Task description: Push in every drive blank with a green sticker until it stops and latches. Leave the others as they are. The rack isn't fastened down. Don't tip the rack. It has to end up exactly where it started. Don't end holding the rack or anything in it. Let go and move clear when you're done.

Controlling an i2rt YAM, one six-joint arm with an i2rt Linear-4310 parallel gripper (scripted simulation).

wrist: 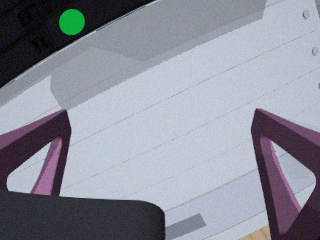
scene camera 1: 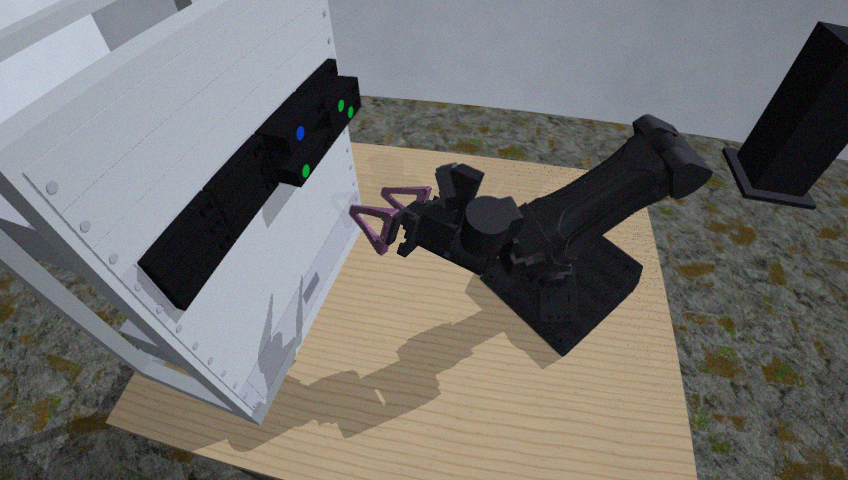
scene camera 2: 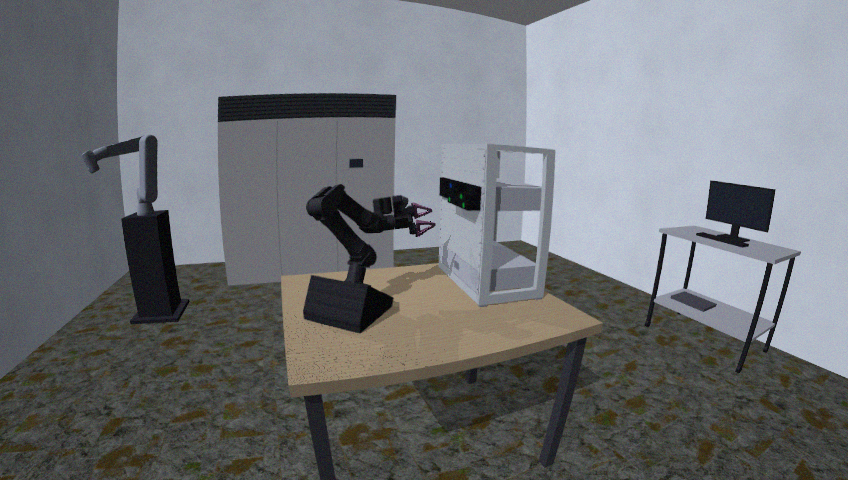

Path:
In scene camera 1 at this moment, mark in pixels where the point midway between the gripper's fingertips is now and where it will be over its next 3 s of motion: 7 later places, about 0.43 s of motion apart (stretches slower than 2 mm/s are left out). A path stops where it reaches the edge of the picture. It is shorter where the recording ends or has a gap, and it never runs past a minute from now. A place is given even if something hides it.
The gripper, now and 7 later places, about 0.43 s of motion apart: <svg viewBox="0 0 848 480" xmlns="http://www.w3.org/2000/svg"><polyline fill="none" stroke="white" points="366,199 370,191 377,182 382,171 386,160 391,152 396,146 399,138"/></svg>

